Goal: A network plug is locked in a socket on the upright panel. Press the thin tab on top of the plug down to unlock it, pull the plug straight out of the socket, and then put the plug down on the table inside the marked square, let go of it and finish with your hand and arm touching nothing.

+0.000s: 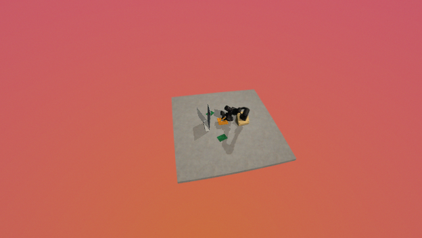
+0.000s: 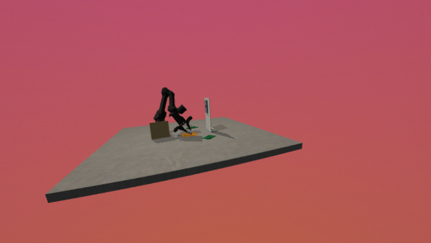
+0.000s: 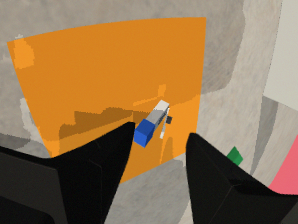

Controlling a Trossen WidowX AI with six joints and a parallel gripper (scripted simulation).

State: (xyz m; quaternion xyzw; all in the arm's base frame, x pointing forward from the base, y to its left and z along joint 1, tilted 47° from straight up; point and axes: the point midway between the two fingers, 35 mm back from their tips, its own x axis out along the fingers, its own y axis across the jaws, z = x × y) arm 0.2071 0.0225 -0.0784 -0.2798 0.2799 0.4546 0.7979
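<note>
My gripper tip is now 1 cm above the network plug. Also, from my gripper tip: orange square 3 cm below; then upright panel 19 cm ahead, 6 cm to the left, 11 cm above.
</note>
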